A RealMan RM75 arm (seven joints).
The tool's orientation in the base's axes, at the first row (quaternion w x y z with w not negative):
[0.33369 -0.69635 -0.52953 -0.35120]
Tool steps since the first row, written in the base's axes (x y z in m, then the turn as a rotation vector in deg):
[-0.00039 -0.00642 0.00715 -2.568 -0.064 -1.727]
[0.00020 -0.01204 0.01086 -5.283 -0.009 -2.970]
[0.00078 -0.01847 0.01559 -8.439 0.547 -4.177]
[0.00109 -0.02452 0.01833 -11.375 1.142 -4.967]
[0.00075 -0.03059 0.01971 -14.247 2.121 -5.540]
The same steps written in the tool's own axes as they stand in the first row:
[0.00272 0.00035 -0.00922 -1.982 -2.322 0.514]
[0.00313 0.00179 -0.01581 -3.524 -4.857 0.851]
[0.00399 0.00331 -0.02362 -4.869 -7.932 1.529]
[0.00332 0.00467 -0.03009 -5.800 -10.841 2.047]
[0.00136 0.00552 -0.03595 -6.343 -13.791 2.781]

